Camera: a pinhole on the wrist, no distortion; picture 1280 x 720 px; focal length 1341.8 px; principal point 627.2 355.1 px. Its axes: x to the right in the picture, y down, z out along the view. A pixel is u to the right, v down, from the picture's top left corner.
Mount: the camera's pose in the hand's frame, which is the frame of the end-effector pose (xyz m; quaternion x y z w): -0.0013 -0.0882 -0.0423 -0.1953 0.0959 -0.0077 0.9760
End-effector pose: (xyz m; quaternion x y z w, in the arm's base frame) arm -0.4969 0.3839 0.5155 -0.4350 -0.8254 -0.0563 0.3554
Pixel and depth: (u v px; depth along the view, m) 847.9 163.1 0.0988
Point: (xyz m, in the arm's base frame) -0.5850 0.3870 0.5142
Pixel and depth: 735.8 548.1 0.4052
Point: -0.6062 0.6478 0.3383
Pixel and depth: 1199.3 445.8 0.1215
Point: -0.5814 0.4323 0.5288
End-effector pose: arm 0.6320 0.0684 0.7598 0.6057 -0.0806 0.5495 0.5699
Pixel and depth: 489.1 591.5 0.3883
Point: 0.7207 -0.1830 0.9324
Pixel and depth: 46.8 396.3 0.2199
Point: 0.7055 -0.0956 0.7671
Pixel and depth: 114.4 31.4 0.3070
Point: 0.7988 -0.1724 0.7691
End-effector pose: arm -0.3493 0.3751 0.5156 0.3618 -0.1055 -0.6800 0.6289
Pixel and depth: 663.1 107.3 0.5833
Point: -0.6443 0.0869 0.8648
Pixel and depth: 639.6 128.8 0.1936
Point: -0.4730 0.3028 0.5790
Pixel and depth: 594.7 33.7 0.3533
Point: -0.5655 0.2286 0.6983
